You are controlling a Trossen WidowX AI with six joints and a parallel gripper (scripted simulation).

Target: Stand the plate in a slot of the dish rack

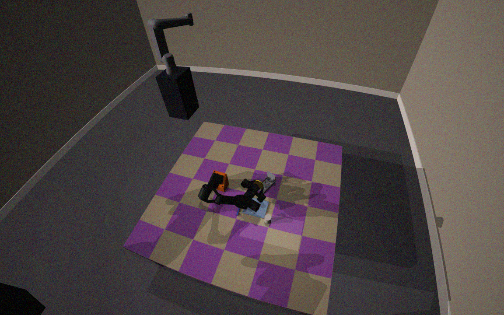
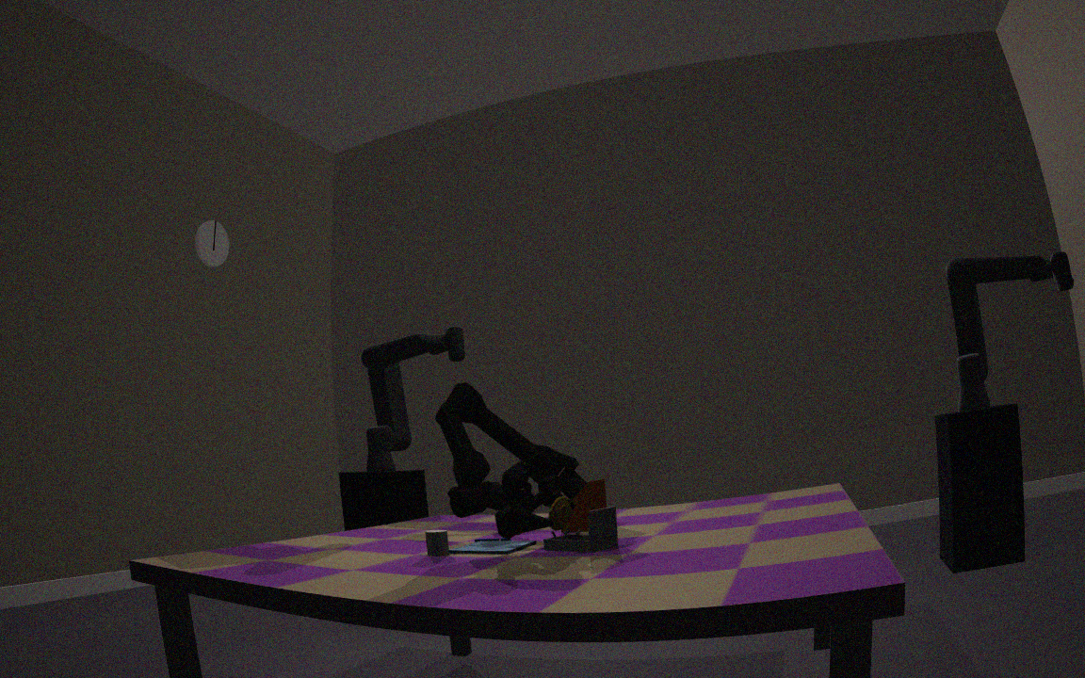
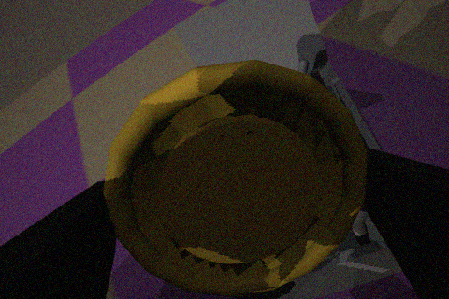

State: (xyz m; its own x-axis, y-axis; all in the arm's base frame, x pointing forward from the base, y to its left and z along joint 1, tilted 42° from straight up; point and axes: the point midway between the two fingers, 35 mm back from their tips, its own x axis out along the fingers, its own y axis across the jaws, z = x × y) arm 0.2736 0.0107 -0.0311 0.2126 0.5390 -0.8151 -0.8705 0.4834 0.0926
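The grey dish rack is 40 mm to the left of my gripper tip, 40 mm below it and 30 mm ahead of it. Round my gripper tip: yellow plate 10 mm to the right; then blue mat 150 mm to the right, 60 mm below, 20 mm ahead; then blue utensil 200 mm to the right, 80 mm behind, 60 mm below.
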